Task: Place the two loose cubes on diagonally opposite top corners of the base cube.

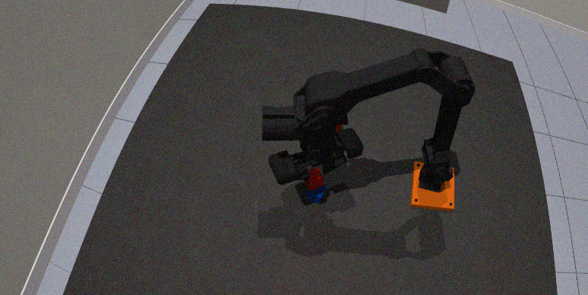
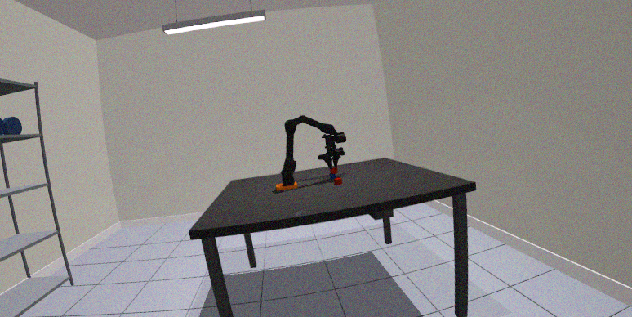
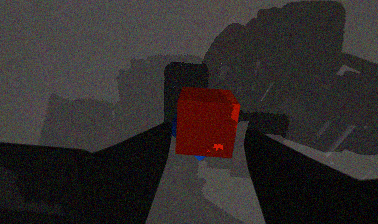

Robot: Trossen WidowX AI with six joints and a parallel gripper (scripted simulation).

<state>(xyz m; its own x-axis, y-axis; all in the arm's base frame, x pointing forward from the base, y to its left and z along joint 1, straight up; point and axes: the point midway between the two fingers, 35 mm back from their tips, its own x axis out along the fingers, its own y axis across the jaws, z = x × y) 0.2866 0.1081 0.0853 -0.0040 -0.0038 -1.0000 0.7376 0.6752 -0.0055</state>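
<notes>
Now: the blue cube 50 mm below my gripper tip, 10 mm to the left of it and 10 mm behind it. From my gripper tip the other things lie so: red cube: 190 mm to the right, 50 mm below, 10 mm ahead.
</notes>
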